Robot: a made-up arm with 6 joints. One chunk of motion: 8 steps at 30 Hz.
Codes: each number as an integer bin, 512 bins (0 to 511) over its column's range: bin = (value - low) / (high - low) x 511, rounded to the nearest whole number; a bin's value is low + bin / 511 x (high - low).
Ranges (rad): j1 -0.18..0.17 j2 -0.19..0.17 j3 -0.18..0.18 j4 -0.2..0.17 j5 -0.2..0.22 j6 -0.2..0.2
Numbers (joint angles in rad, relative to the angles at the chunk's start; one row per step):
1: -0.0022 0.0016 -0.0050 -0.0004 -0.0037 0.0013
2: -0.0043 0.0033 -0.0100 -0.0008 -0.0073 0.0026
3: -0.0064 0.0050 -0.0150 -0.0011 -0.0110 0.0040
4: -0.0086 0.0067 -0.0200 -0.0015 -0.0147 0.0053
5: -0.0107 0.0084 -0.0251 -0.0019 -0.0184 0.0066
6: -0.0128 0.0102 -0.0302 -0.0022 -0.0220 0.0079
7: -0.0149 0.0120 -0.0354 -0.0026 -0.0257 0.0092
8: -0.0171 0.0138 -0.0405 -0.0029 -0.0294 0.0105
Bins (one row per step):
1: 260 272 248 276 239 257
2: 257 274 241 275 234 259
3: 253 277 234 275 230 261
4: 250 279 227 274 225 262
5: 247 282 220 274 221 264
6: 244 284 213 273 217 266
7: 241 287 205 273 212 267
8: 238 289 198 272 208 269

